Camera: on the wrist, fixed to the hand. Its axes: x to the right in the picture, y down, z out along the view.
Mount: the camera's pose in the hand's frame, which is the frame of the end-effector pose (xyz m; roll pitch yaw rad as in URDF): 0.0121 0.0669 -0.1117 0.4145 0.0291 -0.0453
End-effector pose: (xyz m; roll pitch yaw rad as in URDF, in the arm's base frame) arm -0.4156 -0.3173 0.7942 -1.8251 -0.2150 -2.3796
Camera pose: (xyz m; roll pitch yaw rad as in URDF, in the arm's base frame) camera -0.5161 -0.2405 0.7610 -1.4058 -0.2661 -2.3970
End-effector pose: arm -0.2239 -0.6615 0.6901 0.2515 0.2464 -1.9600
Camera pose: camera -0.1342 -0.6868 0.5984 0.6566 0.2857 -1.9982
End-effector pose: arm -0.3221 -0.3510 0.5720 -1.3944 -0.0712 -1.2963
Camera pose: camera -0.4117 -0.3951 0.4876 -0.9759 -0.1106 -1.3331
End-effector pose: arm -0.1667 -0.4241 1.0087 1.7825 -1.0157 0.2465
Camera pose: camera -0.2570 -0.3487 1.0658 2.1407 -0.9765 0.3143
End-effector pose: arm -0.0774 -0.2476 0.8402 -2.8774 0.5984 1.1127
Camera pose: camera 0.0336 -0.2344 0.9080 -2.4390 0.5580 1.1553
